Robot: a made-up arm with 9 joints. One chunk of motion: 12 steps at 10 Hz.
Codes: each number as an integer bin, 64 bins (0 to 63) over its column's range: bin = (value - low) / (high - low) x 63, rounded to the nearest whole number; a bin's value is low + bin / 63 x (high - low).
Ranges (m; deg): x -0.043..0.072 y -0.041..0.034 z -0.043..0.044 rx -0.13..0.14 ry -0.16..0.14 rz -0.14..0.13
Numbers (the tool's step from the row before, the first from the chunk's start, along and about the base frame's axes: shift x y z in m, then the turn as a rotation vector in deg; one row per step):
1: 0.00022 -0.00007 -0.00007 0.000 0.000 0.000
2: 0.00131 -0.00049 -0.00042 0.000 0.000 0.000
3: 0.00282 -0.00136 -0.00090 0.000 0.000 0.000
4: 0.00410 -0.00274 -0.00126 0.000 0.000 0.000
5: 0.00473 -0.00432 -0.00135 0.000 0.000 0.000
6: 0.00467 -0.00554 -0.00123 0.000 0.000 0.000
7: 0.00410 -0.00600 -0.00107 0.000 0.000 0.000
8: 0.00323 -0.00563 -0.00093 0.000 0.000 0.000
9: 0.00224 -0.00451 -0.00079 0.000 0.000 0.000
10: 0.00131 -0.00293 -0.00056 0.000 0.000 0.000
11: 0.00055 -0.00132 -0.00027 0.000 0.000 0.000
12: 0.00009 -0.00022 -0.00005 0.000 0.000 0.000
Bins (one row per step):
1: 24 34 31 30 34 33
2: 24 34 31 30 34 33
3: 25 33 30 30 34 33
4: 26 32 30 30 34 33
5: 26 31 30 30 34 33
6: 26 30 30 30 34 33
7: 26 29 30 30 34 33
8: 25 30 30 30 34 33
9: 25 31 31 30 34 33
10: 24 32 31 30 34 33
11: 24 33 31 30 34 33
12: 24 34 31 30 34 33

